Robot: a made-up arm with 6 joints. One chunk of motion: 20 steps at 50 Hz.
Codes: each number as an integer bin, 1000 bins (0 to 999) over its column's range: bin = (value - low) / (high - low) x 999, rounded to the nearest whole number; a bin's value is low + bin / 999 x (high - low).
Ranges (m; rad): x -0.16..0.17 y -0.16..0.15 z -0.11..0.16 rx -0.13..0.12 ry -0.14..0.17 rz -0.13..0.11
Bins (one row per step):
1: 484 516 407 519 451 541
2: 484 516 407 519 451 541
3: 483 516 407 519 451 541
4: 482 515 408 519 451 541
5: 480 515 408 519 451 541
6: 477 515 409 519 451 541
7: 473 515 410 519 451 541
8: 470 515 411 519 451 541
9: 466 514 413 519 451 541
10: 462 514 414 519 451 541
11: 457 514 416 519 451 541
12: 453 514 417 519 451 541
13: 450 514 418 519 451 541
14: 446 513 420 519 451 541
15: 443 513 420 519 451 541
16: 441 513 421 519 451 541
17: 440 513 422 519 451 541
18: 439 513 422 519 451 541
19: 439 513 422 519 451 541
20: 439 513 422 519 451 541
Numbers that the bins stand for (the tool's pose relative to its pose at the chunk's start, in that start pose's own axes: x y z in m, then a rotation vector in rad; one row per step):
1: -0.0001 0.0001 0.0000 -0.0001 -0.0001 0.0000
2: -0.0001 0.0001 0.0000 -0.0001 -0.0001 0.0000
3: -0.0005 0.0001 0.0000 -0.0001 -0.0001 0.0000
4: -0.0008 -0.0002 0.0003 -0.0001 -0.0001 0.0000
5: -0.0014 -0.0002 0.0003 -0.0001 -0.0001 0.0000
6: -0.0024 -0.0002 0.0005 -0.0001 -0.0001 0.0000
7: -0.0038 -0.0002 0.0008 -0.0001 -0.0001 0.0000
8: -0.0047 -0.0002 0.0011 -0.0001 -0.0001 0.0000
9: -0.0061 -0.0005 0.0016 -0.0001 -0.0001 0.0000
10: -0.0074 -0.0005 0.0019 -0.0001 -0.0001 0.0000
11: -0.0090 -0.0005 0.0024 -0.0001 -0.0001 0.0000
12: -0.0104 -0.0005 0.0027 -0.0001 -0.0001 0.0000
13: -0.0114 -0.0005 0.0030 -0.0001 -0.0001 0.0000
14: -0.0127 -0.0008 0.0035 -0.0001 -0.0001 0.0000
15: -0.0137 -0.0008 0.0035 -0.0001 -0.0001 0.0000
16: -0.0143 -0.0008 0.0038 -0.0001 -0.0001 0.0000
17: -0.0147 -0.0008 0.0041 -0.0001 -0.0001 0.0000
18: -0.0150 -0.0008 0.0041 -0.0001 -0.0001 0.0000
19: -0.0150 -0.0008 0.0041 -0.0001 -0.0001 0.0000
20: -0.0150 -0.0008 0.0041 -0.0001 -0.0001 0.0000

